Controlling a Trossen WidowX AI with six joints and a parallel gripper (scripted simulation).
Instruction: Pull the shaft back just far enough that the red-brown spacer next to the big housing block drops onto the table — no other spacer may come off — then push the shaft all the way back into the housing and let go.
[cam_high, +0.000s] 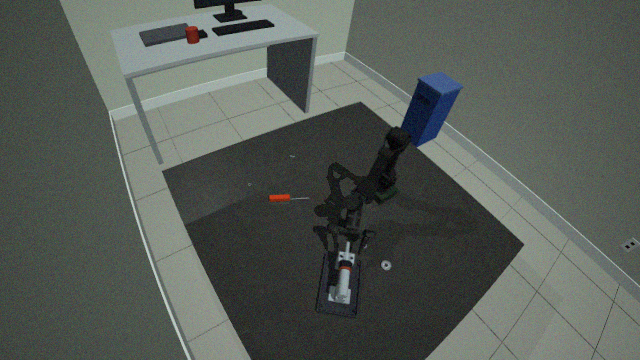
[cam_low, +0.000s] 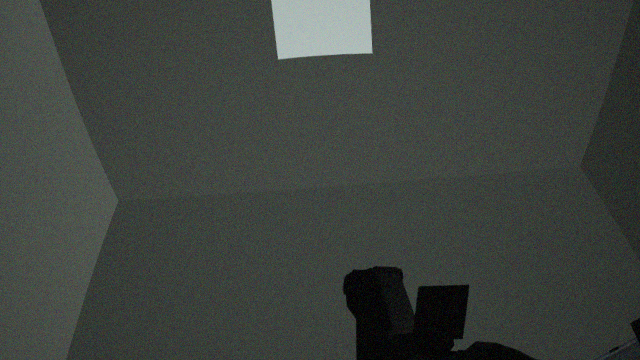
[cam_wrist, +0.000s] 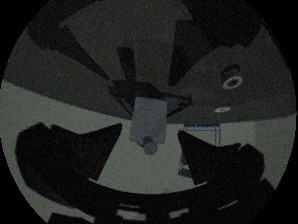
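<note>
Now: the pale shaft 30 mm to the left of my gripper tip, 30 mm ahead of it and 20 mm above it. Round my gripper tip: orange-handled screwdriver (370 mm to the right, 60 mm below, 50 mm ahead).
</note>
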